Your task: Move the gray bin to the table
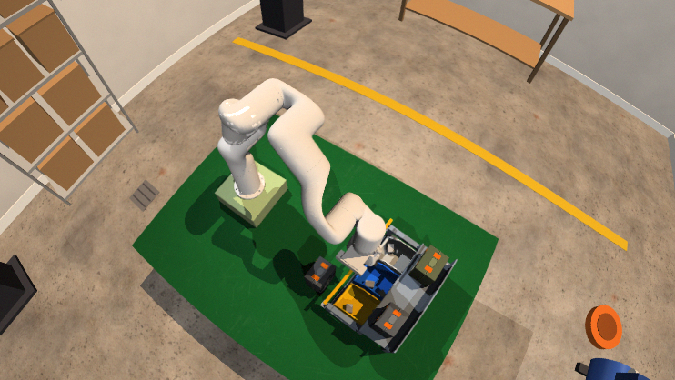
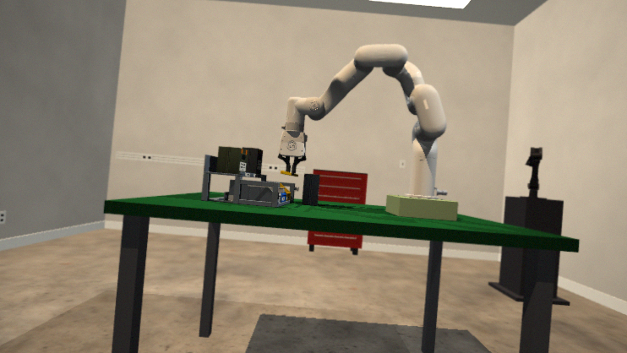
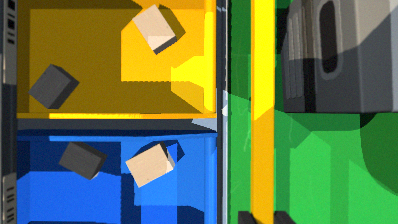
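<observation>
Right now my hand is 100 mm short of the blue bin, 100 mm above it and 10 mm to the left of it. Also, from my hand: yellow bar 20 mm below; then dark box 110 mm to the right, 80 mm behind, 70 mm below; then shelf 130 mm ahead, 70 mm below, 10 mm to the right.
</observation>
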